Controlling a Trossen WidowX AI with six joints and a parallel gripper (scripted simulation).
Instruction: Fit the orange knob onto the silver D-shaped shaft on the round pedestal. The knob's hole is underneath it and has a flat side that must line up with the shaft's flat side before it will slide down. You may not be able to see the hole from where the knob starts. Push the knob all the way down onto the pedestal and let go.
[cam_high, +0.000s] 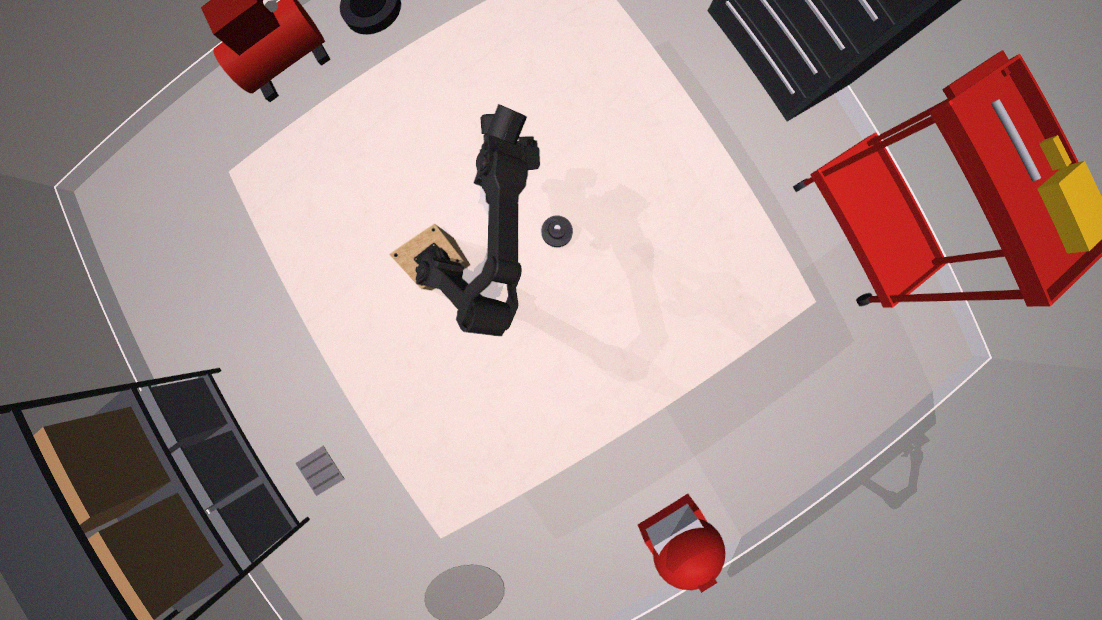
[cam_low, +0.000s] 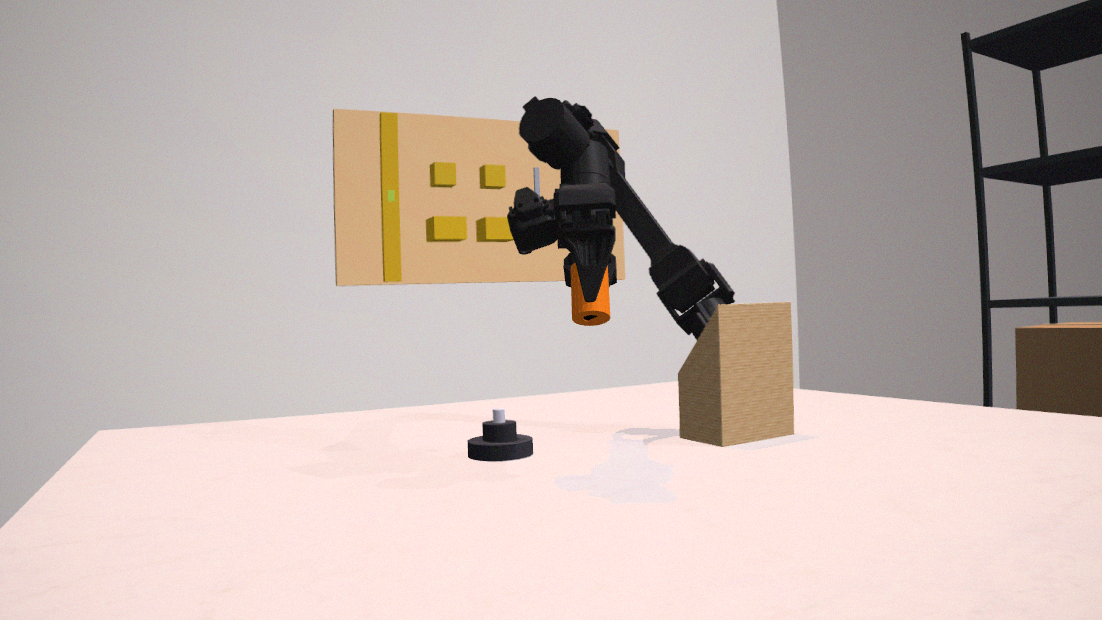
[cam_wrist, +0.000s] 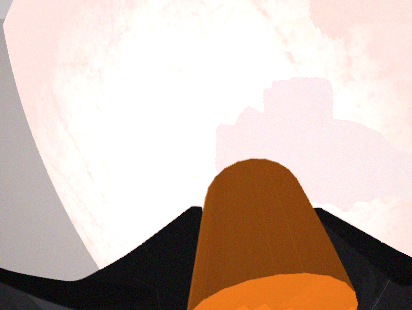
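The knob is 1 cm behind my gripper tip, 1 cm to the right of it and 3 cm above it. Also, from my gripper tip: pedestal 2 cm ahead, 19 cm to the right, 15 cm below.
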